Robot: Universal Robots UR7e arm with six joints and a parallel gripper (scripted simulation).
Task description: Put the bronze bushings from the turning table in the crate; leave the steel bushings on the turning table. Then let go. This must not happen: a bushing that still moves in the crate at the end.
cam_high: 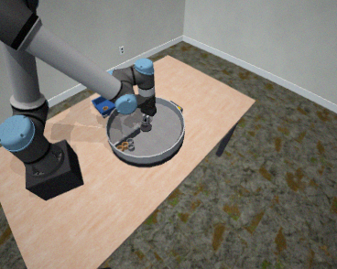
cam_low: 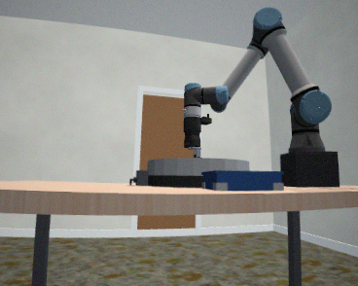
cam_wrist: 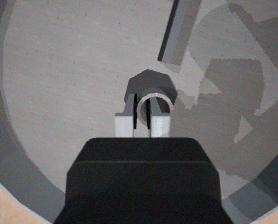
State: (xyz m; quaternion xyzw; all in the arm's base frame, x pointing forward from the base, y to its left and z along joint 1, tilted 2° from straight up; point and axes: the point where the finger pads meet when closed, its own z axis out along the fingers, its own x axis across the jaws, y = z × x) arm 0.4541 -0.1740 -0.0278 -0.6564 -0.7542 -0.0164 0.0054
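The grey turning table is 60 mm below my hand and 10 mm to the left of it. Also, from my hand: blue crate: 350 mm to the left, 90 mm below, 30 mm ahead.
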